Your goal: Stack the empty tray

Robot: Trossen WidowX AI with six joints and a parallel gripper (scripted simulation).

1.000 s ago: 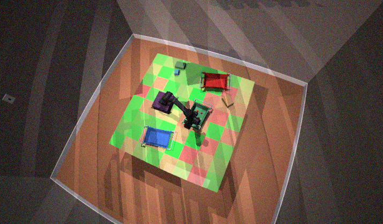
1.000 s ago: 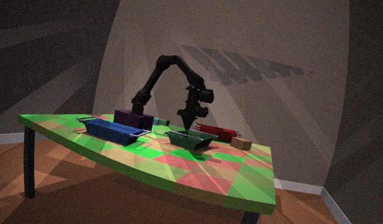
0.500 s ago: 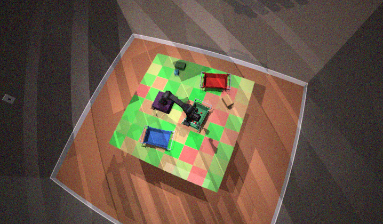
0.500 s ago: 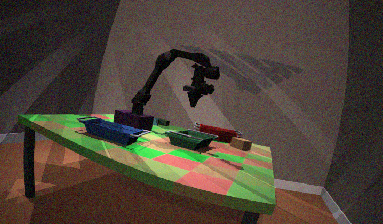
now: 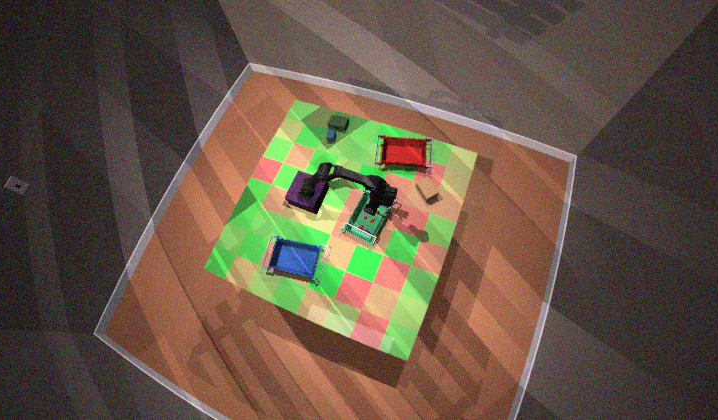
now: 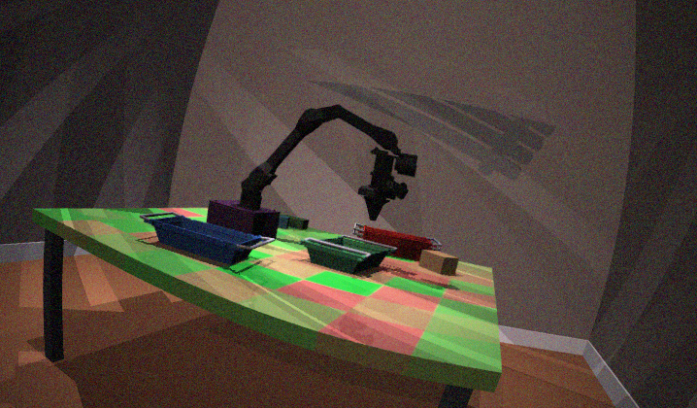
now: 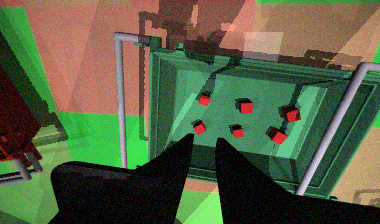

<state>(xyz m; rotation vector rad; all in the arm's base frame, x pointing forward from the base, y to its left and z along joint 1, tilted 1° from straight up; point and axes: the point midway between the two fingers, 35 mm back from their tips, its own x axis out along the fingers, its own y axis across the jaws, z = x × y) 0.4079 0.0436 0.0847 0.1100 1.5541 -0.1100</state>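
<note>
My gripper tip is 41 cm to the left of the blue tray, 35 cm past it and 10 cm above it. Also, from my gripper tip: small blue block: 46 cm behind, 40 cm to the left, 12 cm below; then green block: 51 cm to the left, 45 cm behind, 12 cm below; then brown block: 23 cm ahead, 22 cm to the left, 11 cm below.
</note>
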